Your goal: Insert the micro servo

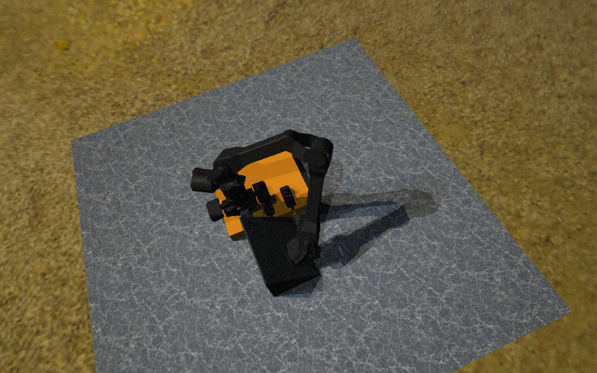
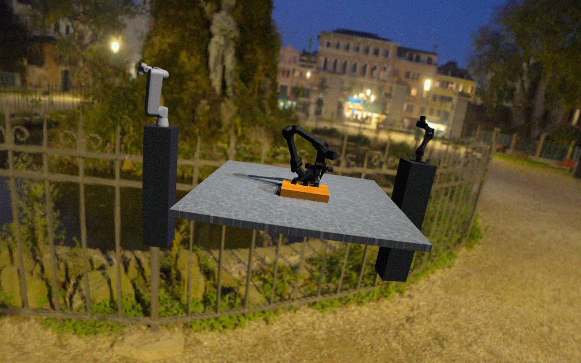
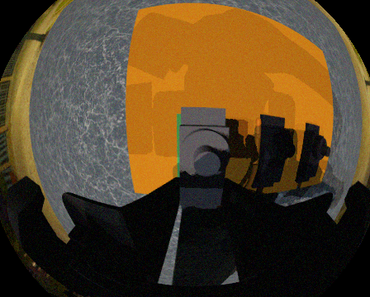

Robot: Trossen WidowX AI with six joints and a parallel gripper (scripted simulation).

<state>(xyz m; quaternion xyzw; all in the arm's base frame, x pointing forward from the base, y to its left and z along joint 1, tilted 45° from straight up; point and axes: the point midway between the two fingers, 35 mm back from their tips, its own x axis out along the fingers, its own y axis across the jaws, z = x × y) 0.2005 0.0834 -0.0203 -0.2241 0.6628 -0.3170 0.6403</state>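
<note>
Now: gripper tip 11 cm short of the orange deck, 9 cm to the left of it and 6 cm above it.
</note>
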